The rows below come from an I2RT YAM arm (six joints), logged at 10 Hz.
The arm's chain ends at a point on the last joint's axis. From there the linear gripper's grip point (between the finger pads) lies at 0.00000 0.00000 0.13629 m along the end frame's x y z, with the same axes.
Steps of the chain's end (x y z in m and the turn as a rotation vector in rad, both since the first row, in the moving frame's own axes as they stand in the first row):
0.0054 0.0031 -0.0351 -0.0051 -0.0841 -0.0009
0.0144 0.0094 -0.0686 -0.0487 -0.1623 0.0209
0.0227 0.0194 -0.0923 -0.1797 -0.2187 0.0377
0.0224 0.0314 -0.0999 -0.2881 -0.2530 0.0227
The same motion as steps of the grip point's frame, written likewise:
-0.0060 0.0038 -0.0356 -0.0051 -0.0841 -0.0009
-0.0077 0.0158 -0.0706 -0.0487 -0.1623 0.0209
-0.0072 0.0430 -0.0977 -0.1797 -0.2187 0.0377
-0.0117 0.0693 -0.1098 -0.2881 -0.2530 0.0227

